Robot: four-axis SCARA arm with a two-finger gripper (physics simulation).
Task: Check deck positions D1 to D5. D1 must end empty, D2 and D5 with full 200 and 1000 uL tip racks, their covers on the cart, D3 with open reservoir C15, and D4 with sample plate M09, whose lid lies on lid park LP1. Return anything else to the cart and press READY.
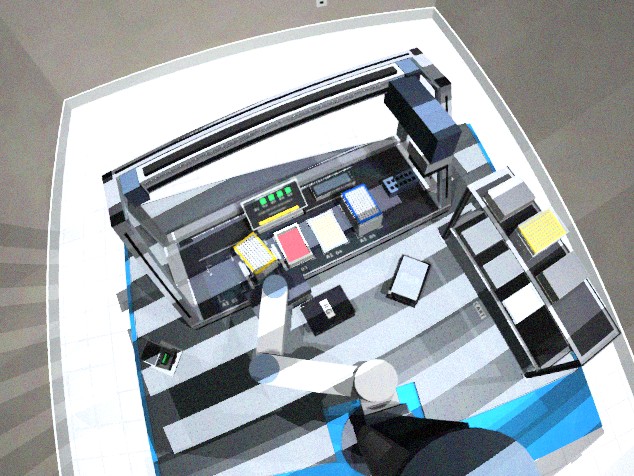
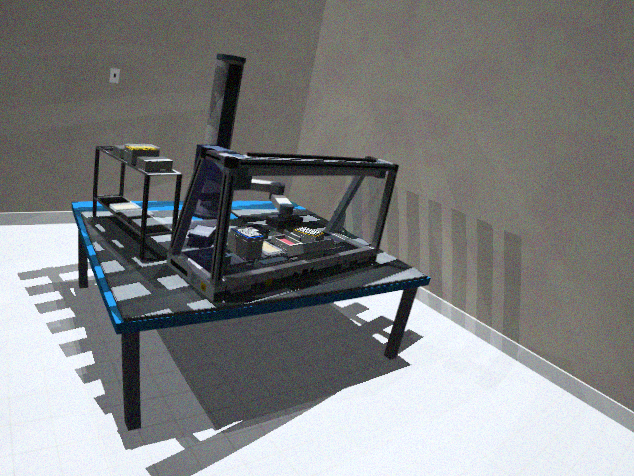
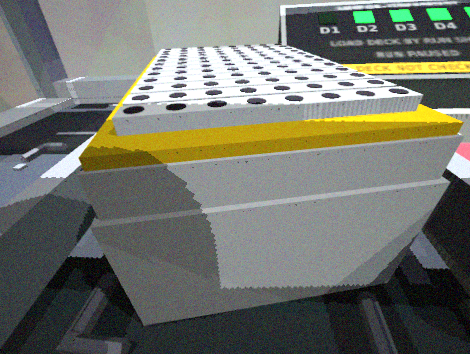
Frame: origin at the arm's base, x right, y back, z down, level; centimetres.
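Where they show: gripper, fingertip midpoint: (image 1: 256,254) (image 2: 308,237).
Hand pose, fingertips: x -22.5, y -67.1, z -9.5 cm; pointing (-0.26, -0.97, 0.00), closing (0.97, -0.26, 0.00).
Each offset is from my fingertips to the top centre of the thing. "spot": to the spot under its first point.
My gripper (image 1: 260,260) (image 3: 247,133) is shut on the yellow-rimmed tip rack {dx -0.2, dy +0.5, dz -3.6 cm} (image 1: 254,252) (image 2: 309,231) (image 3: 260,215) at D2, with a finger along each side. The rack's white top shows rows of dark round holes. Whether its base is off the deck is unclear. D1, left of it, bears no labware. A red-filled reservoir {dx +12.3, dy -0.6, dz +0.3 cm} (image 1: 293,244) (image 2: 287,241) stands at D3, a pale yellow plate (image 1: 327,230) (image 2: 270,248) at D4 and a blue-rimmed tip rack (image 1: 362,202) (image 2: 248,238) at D5. The display {spot: dx +7.5, dy -12.7, dz -2.7 cm} (image 3: 380,45) shows D1 unlit and D2 to D4 green.
The cart {dx +76.3, dy +34.9, dz -27.3 cm} (image 2: 145,220) holds a yellow-topped rack {dx +75.0, dy +28.5, dz -33.8 cm} (image 1: 541,230), grey boxes and, lower down, pale flat pieces. A black block {dx +17.4, dy +22.4, dz +2.7 cm} (image 1: 327,308) and a white-topped black stand (image 1: 409,278) are before the deck. A green-button box {dx -39.3, dy +25.0, dz -4.8 cm} (image 1: 162,356) stands left. Frame posts flank the deck.
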